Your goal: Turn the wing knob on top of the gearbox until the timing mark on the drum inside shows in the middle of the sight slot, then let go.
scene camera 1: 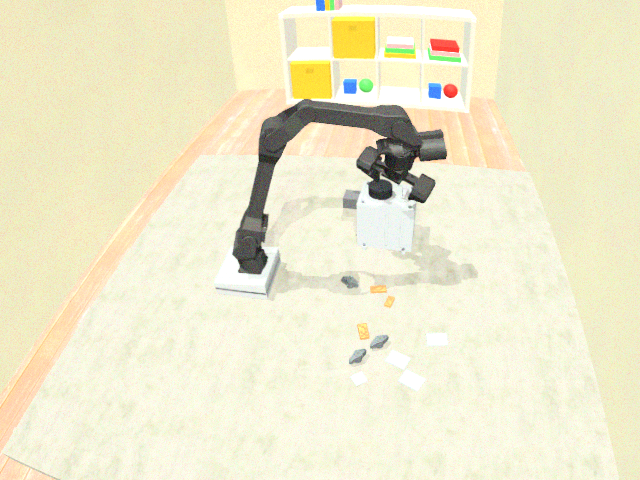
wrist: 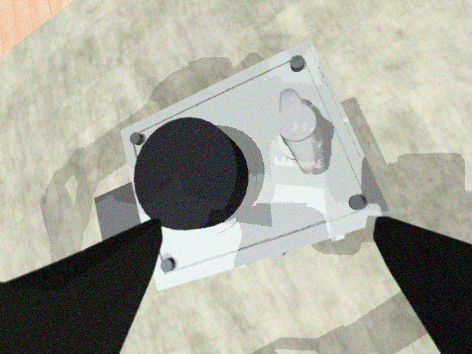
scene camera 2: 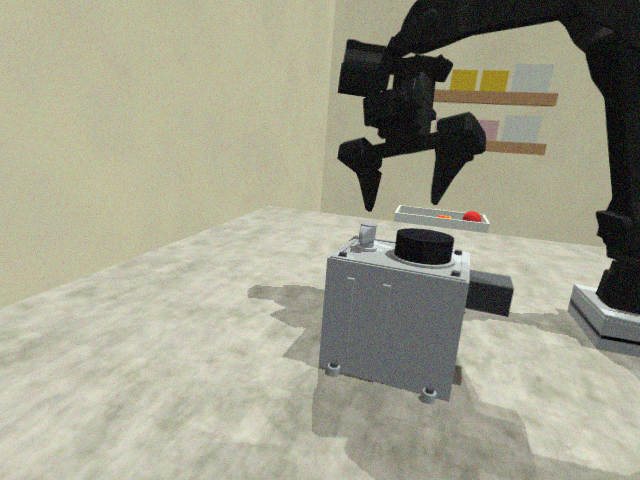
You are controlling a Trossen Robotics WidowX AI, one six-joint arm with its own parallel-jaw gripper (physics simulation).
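Where they show: gripper, fingertip midpoint: (scene camera 1: 393, 189) (wrist: 267, 228) (scene camera 2: 399, 207); arm's base, link origin: (scene camera 1: 253, 264) (scene camera 2: 626, 305).
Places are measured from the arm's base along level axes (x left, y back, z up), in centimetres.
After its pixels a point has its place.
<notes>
The pale gearbox (scene camera 1: 385, 224) @[x 16.4, y -31.2, z 3.9 cm] (scene camera 2: 392, 320) @[x 28.8, y -30.8, z 3.0 cm] (wrist: 250, 102) @[x 26.4, y -33.7, z 8.8 cm] stands upright. Its pale wing knob (scene camera 1: 406, 192) @[x 21.1, y -36.0, z 11.4 cm] (scene camera 2: 367, 236) @[x 24.3, y -35.3, z 10.8 cm] (wrist: 300, 125) @[x 22.5, y -35.8, z 12.0 cm] is on top near one end, with its wings running from upper left to lower right in the wrist view. A wide black round cap (scene camera 1: 380, 189) @[x 20.9, y -29.2, z 11.6 cm] (scene camera 2: 424, 246) @[x 26.1, y -28.7, z 11.1 cm] (wrist: 185, 172) @[x 22.8, y -29.2, z 11.7 cm] sits beside it. A dark grey sight housing (scene camera 1: 351, 199) @[x 21.0, y -21.5, z 7.6 cm] (scene camera 2: 490, 292) @[x 25.3, y -21.3, z 6.9 cm] (wrist: 117, 210) @[x 23.5, y -21.1, z 7.8 cm] sticks out of the side; its slot opening and the timing mark are hidden. My gripper (scene camera 2: 402, 206) @[x 18.4, y -32.8, z 13.7 cm] (wrist: 267, 228) @[x 18.4, y -32.8, z 13.7 cm] is open and empty, pointing down above the gearbox top, apart from the knob.
Dark grey pieces (scene camera 1: 378, 341) @[x -16.5, y -34.0, z -2.1 cm], orange pieces (scene camera 1: 362, 331) @[x -12.7, y -29.9, z -4.1 cm] and white squares (scene camera 1: 412, 380) @[x -24.0, y -42.5, z -4.5 cm] lie on the mat (scene camera 1: 206, 403) @[x -38.3, y -1.4, z -4.8 cm]. The arm base (scene camera 1: 245, 281) @[x -5.9, y 0.0, z -0.1 cm] stands left of the gearbox in scene view 1. A white tray (scene camera 2: 439, 223) with a red ball (scene camera 2: 471, 216) is behind.
</notes>
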